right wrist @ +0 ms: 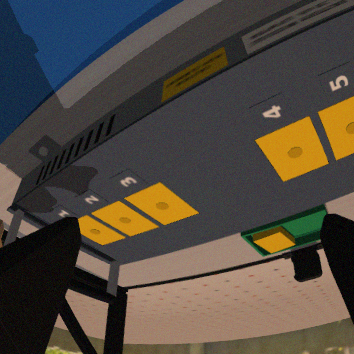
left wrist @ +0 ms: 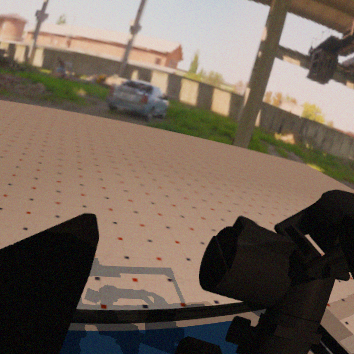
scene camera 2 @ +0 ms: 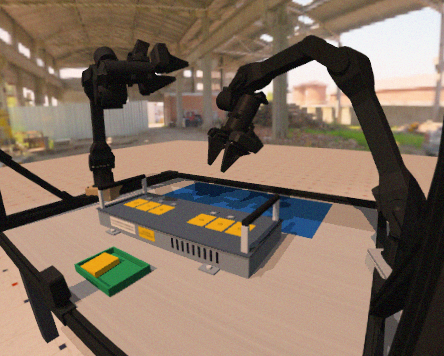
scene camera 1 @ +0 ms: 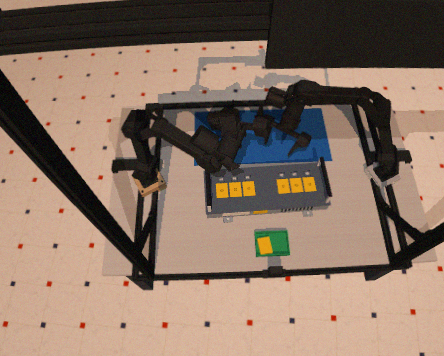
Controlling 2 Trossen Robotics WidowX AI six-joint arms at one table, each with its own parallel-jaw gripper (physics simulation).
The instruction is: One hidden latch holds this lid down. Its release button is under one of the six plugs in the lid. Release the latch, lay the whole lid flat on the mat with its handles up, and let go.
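Frame: origin at the left arm's base, x right, y ahead, z up, level; millimetres.
Seen in the pictures: left gripper, fingertip midpoint: [left wrist: 225, 229] [scene camera 2: 181, 72] [scene camera 1: 247, 102]; right gripper, fingertip midpoint: [right wrist: 203, 229] [scene camera 2: 215, 168] [scene camera 1: 276, 150]; left arm's base, link origin: [scene camera 2: 103, 184] [scene camera 1: 147, 178]; right arm's base, link origin: [scene camera 1: 383, 172].
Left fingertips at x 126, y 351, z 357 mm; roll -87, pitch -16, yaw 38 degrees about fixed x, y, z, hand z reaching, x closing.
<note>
Pixels of each thing's top centre, then the offset from my left fingertips to it. "pt": a spot on its surface instead. Level surfaces: height alone.
- grey lid, surface spot: [right wrist: 211, 140] pt dz -355, dx +105, dy +50 mm
- plug 4, top centre: [right wrist: 295, 152] [scene camera 1: 283, 186] dz -355, dx +167, dy +72 mm
- blue mat, surface height: dz -402 mm
- green tray, top centre: [right wrist: 290, 235] [scene camera 2: 111, 264] [scene camera 1: 272, 242] dz -387, dx +321, dy -78 mm
- loose yellow plug, top centre: [right wrist: 274, 242] [scene camera 2: 99, 262] [scene camera 1: 264, 245] dz -387, dx +316, dy -106 mm
The grey lid [scene camera 1: 264, 192] [scene camera 2: 185, 216] [right wrist: 211, 140] sits on its box with a black handle [scene camera 1: 325, 176] [scene camera 2: 261, 210] at each end. Several yellow plugs sit in it in two groups of three, among them plug 3 [scene camera 1: 249, 188] [right wrist: 161, 205] and plug 4 [scene camera 1: 283, 186] [right wrist: 293, 149]. The blue mat [scene camera 1: 312, 123] [scene camera 2: 305, 215] [left wrist: 140, 338] lies behind the box. My left gripper [scene camera 1: 264, 126] [scene camera 2: 179, 71] is open and empty, high up and pointing level over the mat. My right gripper [scene camera 1: 295, 145] [scene camera 2: 218, 164] [right wrist: 203, 229] is open and empty, hanging well above the lid's back edge.
A green tray [scene camera 1: 281, 244] [scene camera 2: 129, 273] [right wrist: 302, 225] in front of the box holds a loose yellow plug [scene camera 1: 265, 245] [scene camera 2: 100, 264] [right wrist: 274, 240]. A black frame [scene camera 1: 213, 275] runs round the table. The right arm shows in the left wrist view [left wrist: 263, 263].
</note>
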